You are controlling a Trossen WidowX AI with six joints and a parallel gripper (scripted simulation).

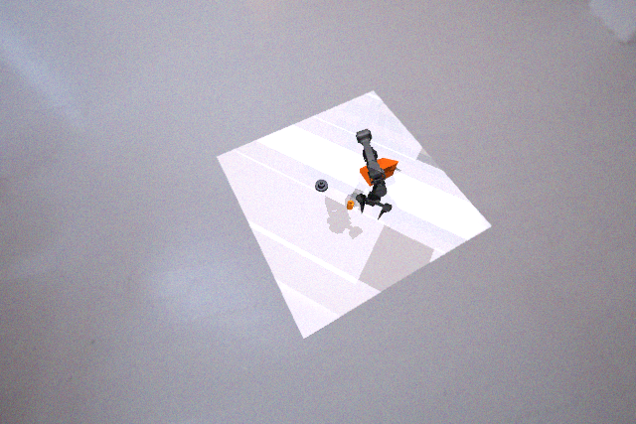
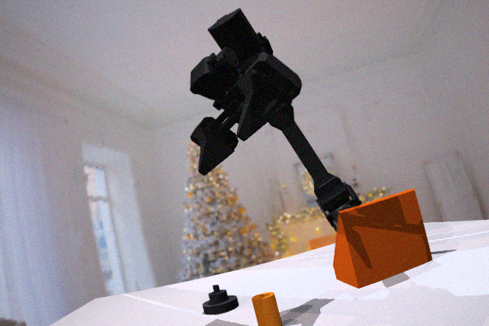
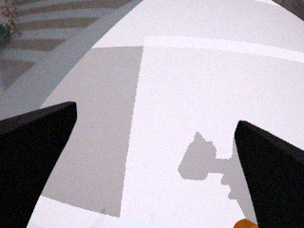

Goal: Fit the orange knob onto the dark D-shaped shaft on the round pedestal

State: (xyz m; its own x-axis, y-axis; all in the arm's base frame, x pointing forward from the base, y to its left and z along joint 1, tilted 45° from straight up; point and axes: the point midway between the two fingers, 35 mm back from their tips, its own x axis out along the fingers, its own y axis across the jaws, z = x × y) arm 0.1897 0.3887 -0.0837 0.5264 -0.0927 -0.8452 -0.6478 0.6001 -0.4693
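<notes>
My gripper tip is 240 mm above the orange knob and 200 mm to the left of it. Also, from my gripper tip: dark pedestal 410 mm to the right, 240 mm below, 110 mm ahead.
</notes>
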